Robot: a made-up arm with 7 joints. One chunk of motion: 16 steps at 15 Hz.
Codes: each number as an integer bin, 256 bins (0 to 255) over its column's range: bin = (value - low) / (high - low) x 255, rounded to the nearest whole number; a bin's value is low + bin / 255 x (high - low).
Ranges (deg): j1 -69..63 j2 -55..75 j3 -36..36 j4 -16..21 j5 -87..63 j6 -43..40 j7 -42..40
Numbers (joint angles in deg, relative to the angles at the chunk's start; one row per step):
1: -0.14 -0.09 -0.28 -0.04 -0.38 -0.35 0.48
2: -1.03 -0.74 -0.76 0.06 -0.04 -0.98 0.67
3: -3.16 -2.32 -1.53 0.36 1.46 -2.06 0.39
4: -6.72 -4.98 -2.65 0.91 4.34 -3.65 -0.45
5: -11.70 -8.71 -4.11 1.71 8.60 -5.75 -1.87
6: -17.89 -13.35 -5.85 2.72 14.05 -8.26 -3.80
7: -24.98 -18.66 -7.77 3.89 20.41 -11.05 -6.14
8: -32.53 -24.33 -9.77 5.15 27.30 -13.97 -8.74
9: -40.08 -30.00 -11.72 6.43 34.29 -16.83 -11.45
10: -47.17 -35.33 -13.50 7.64 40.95 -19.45 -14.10
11: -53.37 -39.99 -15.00 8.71 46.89 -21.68 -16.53
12: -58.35 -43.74 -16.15 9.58 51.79 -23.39 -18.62
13: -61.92 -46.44 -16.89 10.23 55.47 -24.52 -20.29
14: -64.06 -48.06 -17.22 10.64 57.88 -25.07 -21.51
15: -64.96 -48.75 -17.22 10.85 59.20 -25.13 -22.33
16: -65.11 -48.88 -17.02 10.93 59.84 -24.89 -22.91
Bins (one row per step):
1: 133 108 127 110 147 131 132
2: 131 106 125 111 148 129 133
3: 127 103 122 113 150 126 132
4: 120 98 118 117 155 121 129
5: 111 91 113 122 163 114 125
6: 99 82 107 129 172 107 119
7: 85 71 100 137 183 98 112
8: 70 60 93 146 194 89 103
9: 56 49 86 155 206 80 95
10: 42 39 80 163 218 72 87
11: 30 29 74 170 228 66 79
12: 21 22 70 176 236 60 73
13: 14 17 68 181 242 57 68
14: 10 14 67 184 246 55 64
15: 8 12 67 185 249 55 61
16: 8 12 67 186 250 56 59

